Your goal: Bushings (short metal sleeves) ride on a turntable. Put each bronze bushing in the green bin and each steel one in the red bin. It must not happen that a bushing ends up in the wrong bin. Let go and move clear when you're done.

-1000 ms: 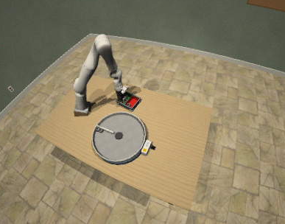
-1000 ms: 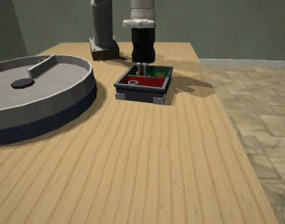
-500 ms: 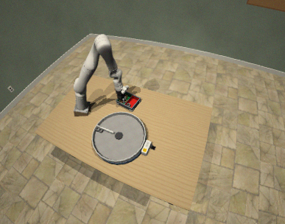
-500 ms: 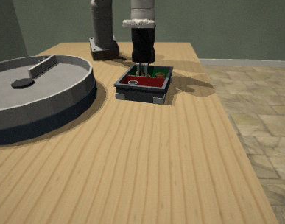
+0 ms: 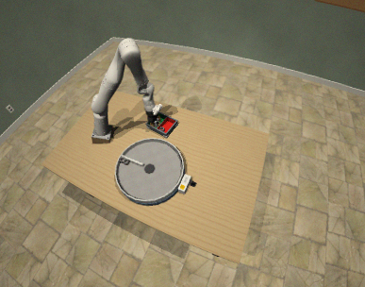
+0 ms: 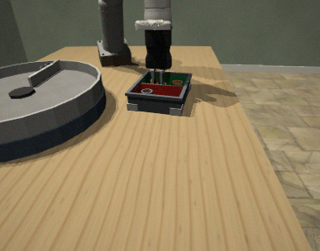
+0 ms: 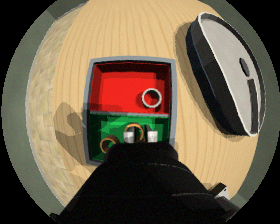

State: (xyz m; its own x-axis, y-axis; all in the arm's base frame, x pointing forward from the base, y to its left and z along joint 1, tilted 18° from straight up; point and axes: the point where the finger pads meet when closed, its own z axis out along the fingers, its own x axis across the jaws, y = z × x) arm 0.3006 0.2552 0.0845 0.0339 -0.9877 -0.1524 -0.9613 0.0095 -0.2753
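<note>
The bin lies 3 cm ahead of my hand and 2 cm to the left of it. Also, from my hand: grey turntable: 33 cm to the right, 18 cm ahead, 2 cm above.
</note>
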